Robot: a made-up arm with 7 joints. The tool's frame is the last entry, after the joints. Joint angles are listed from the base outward. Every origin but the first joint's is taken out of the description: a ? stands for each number. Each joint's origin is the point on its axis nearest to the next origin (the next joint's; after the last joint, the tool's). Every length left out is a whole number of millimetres.
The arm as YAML. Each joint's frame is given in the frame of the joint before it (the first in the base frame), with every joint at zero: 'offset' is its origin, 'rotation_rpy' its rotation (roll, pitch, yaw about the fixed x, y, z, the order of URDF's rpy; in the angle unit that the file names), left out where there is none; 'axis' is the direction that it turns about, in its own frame. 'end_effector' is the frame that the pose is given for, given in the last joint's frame.
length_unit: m
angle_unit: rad
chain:
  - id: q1
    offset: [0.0, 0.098, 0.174]
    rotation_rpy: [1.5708, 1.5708, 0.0]
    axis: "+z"
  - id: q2
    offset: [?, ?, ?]
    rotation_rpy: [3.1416, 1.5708, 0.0]
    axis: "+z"
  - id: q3
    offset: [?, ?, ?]
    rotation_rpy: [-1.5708, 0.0, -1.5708]
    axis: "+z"
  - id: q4
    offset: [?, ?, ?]
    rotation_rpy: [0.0, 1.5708, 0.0]
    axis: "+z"
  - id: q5
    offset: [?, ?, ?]
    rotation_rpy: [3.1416, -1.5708, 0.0]
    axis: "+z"
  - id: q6
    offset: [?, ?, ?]
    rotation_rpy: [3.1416, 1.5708, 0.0]
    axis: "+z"
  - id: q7
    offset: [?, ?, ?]
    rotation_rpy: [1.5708, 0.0, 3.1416]
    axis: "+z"
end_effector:
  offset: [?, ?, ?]
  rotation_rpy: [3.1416, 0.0, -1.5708]
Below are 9 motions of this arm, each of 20 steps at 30 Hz.
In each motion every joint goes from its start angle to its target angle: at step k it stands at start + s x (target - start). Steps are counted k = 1, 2, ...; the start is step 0. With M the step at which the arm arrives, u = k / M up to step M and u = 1 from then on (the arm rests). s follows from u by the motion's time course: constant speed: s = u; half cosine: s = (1 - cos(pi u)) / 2; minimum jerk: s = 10 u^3 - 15 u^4 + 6 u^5.
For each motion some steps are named. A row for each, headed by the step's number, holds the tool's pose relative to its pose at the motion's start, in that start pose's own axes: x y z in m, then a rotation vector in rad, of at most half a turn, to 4 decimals.
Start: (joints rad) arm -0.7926 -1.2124 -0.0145 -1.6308 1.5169 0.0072 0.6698
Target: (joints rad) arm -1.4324 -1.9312 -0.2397 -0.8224 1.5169 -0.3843 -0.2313
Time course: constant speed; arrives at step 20
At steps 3, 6, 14, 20:
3: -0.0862 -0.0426 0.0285 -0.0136 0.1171 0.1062
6: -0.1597 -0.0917 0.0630 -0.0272 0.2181 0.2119
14: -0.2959 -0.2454 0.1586 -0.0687 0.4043 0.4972
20: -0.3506 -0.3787 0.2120 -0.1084 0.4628 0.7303

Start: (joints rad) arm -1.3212 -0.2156 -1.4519 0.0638 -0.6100 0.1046 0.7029
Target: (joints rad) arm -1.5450 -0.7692 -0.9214 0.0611 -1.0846 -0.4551 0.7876
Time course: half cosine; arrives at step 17
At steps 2, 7, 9, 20:
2: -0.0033 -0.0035 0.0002 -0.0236 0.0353 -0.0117
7: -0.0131 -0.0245 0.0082 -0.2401 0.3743 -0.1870
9: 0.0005 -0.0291 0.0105 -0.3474 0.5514 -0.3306
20: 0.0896 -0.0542 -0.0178 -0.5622 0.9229 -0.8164

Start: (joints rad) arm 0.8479 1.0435 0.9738 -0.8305 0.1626 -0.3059 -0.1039
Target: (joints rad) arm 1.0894 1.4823 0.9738 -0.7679 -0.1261 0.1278 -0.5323
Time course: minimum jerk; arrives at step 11
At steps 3, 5, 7, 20:
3: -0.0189 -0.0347 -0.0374 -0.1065 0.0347 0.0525
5: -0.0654 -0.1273 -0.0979 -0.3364 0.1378 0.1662
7: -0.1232 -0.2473 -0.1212 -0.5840 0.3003 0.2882
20: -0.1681 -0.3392 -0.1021 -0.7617 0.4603 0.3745

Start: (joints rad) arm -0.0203 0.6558 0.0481 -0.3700 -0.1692 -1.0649 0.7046
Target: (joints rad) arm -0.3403 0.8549 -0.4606 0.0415 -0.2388 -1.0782 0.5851
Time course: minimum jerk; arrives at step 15
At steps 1, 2, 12, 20:
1: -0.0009 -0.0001 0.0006 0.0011 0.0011 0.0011
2: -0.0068 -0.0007 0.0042 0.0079 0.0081 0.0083
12: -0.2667 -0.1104 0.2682 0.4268 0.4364 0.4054
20: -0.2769 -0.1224 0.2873 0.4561 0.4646 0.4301

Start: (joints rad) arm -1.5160 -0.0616 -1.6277 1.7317 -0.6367 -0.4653 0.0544
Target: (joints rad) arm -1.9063 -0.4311 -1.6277 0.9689 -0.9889 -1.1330 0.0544
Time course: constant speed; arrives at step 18
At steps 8, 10, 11, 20:
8: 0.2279 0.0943 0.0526 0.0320 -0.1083 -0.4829
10: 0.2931 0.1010 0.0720 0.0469 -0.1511 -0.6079
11: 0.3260 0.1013 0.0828 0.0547 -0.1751 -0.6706
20: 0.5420 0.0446 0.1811 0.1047 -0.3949 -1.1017

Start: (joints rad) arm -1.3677 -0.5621 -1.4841 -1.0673 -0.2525 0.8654 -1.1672
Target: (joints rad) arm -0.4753 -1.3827 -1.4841 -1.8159 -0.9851 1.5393 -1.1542
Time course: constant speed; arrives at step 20
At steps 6, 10, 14, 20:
6: -0.1334 0.1182 0.3146 0.2692 0.6893 0.0198
10: -0.1339 0.1219 0.6064 0.5202 1.1099 0.1308
14: -0.0550 0.0245 0.8942 0.8140 1.4784 0.3295
20: 0.1663 -0.3005 1.1698 1.3052 1.8868 0.8016

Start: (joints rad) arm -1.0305 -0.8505 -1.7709 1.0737 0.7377 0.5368 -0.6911
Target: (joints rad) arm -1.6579 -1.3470 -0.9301 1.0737 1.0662 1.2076 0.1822
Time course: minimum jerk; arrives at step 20
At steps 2, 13, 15, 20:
2: -0.0008 -0.0024 -0.0004 -0.0056 0.0138 -0.0067
13: -0.1658 -0.4598 -0.0115 -0.9938 0.8058 -0.2329
15: -0.1731 -0.5893 0.0204 -1.2275 0.8123 -0.1876
20: -0.1603 -0.6959 0.0530 -1.4104 0.7815 -0.1342

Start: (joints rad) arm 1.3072 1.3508 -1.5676 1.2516 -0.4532 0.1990 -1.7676
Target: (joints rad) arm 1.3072 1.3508 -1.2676 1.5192 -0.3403 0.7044 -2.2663
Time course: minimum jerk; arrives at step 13
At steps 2, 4, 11, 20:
2: -0.0054 -0.0005 -0.0018 0.0011 0.0039 0.0102
4: -0.0316 -0.0036 -0.0104 0.0075 0.0233 0.0611
11: -0.1471 -0.0234 -0.0403 0.0803 0.1180 0.3130
20: -0.1503 -0.0241 -0.0408 0.0842 0.1207 0.3211

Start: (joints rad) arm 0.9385 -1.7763 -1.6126 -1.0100 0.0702 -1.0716 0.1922
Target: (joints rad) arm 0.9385 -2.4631 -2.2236 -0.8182 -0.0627 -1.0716 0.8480
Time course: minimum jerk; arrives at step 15
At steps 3, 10, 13, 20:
3: 0.0159 0.0010 -0.0144 -0.0235 -0.0355 -0.0391
10: 0.1729 -0.0355 -0.1021 -0.1755 -0.5172 -0.3773
13: 0.1926 -0.0480 -0.1028 -0.1742 -0.6352 -0.4170
20: 0.1940 -0.0492 -0.1026 -0.1733 -0.6465 -0.4199

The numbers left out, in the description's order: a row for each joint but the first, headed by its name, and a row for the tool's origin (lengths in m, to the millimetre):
q2: 0.338 -0.188 0.0
q3: 0.051 -0.054 0.0
q4: 0.057 -0.056 0.0
q5: 0.188 0.047 0.0
q6: -0.032 0.102 0.0
q7: 0.104 0.284 0.0
tool: -0.358 0.093 0.0

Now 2 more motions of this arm.
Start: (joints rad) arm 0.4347 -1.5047 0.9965 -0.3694 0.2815 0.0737 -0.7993
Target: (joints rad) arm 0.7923 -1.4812 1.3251 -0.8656 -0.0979 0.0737 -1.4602
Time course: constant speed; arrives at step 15
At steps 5, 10, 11, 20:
5: -0.1094 -0.0549 0.0692 0.0760 0.1608 0.3937
10: -0.1694 -0.1645 0.1563 0.1477 0.3166 0.7842
11: -0.1738 -0.1908 0.1750 0.1613 0.3482 0.8610
20: -0.1629 -0.3012 0.2518 0.2133 0.4787 1.1605

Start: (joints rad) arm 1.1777 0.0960 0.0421 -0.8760 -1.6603 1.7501 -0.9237
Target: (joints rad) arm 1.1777 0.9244 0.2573 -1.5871 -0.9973 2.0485 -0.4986
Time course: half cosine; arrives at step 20
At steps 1, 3, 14, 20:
1: -0.0005 0.0020 0.0014 0.0015 0.0083 -0.0088
3: -0.0035 0.0176 0.0122 0.0122 0.0735 -0.0779
14: 0.0452 0.1898 0.1220 0.0427 1.1698 -1.1396
20: 0.0665 0.2270 0.1427 0.0214 1.5186 -1.4068

